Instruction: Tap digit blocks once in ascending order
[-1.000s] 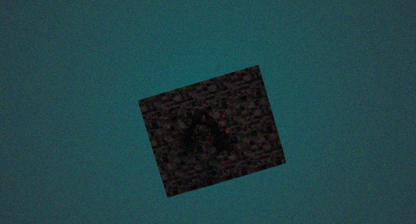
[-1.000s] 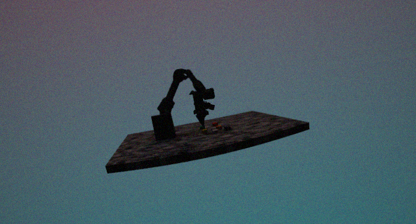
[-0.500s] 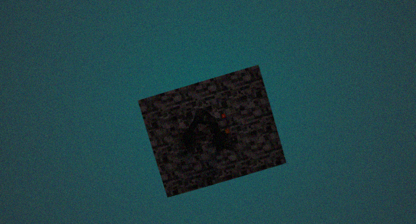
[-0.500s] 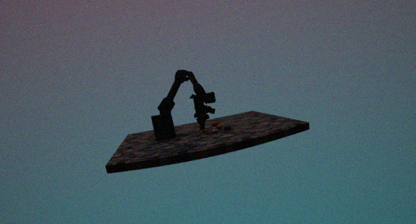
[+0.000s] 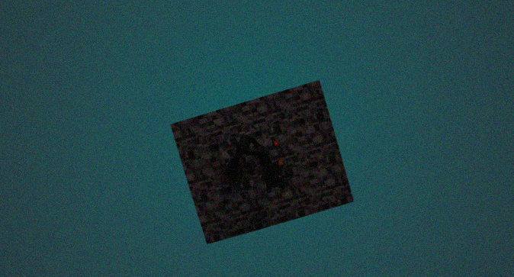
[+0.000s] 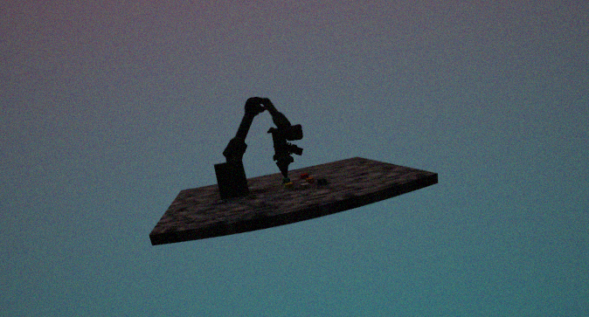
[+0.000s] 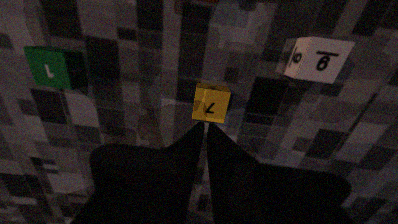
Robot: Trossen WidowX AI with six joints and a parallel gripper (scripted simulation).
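The yellow block lies 10 mm ahead of my gripper tip and 40 mm below it. Also, from my gripper tip: green block 20 mm ahead, 140 mm to the left, 40 mm below; then white block 60 mm ahead, 90 mm to the right, 40 mm below; then orange block 110 mm ahead, 20 mm to the left, 40 mm below.
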